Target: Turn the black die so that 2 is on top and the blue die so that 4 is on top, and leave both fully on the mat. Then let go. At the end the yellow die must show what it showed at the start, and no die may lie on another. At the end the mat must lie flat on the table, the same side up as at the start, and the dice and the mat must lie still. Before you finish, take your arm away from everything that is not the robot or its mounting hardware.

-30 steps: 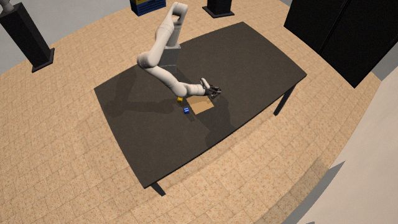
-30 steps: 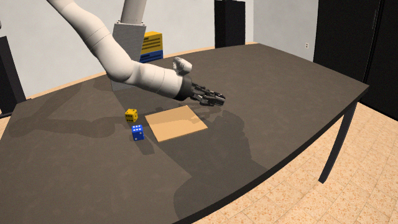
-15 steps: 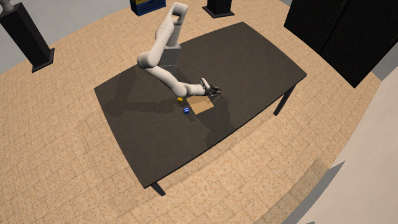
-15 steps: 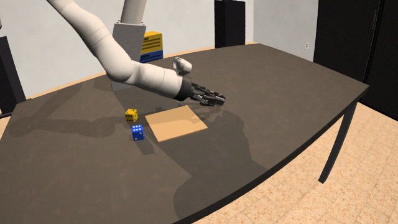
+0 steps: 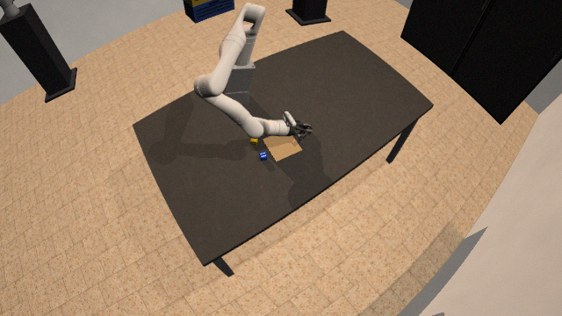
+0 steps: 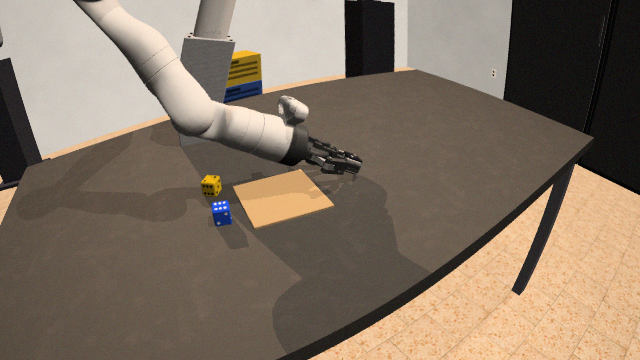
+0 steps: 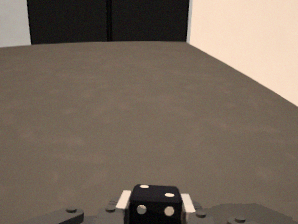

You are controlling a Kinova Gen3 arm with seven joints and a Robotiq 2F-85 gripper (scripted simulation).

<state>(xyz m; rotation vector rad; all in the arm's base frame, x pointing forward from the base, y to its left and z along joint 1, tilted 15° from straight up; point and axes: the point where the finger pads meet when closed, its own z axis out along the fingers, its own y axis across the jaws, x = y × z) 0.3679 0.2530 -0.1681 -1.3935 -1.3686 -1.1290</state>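
Right now my hand is right at the black die. From my hand the other things lie so: blue die: 5 cm ahead, 25 cm to the right, 1 cm below; yellow die: 5 cm behind, 26 cm to the right, 1 cm below; tan mat: 2 cm ahead, 14 cm to the right, 3 cm below.
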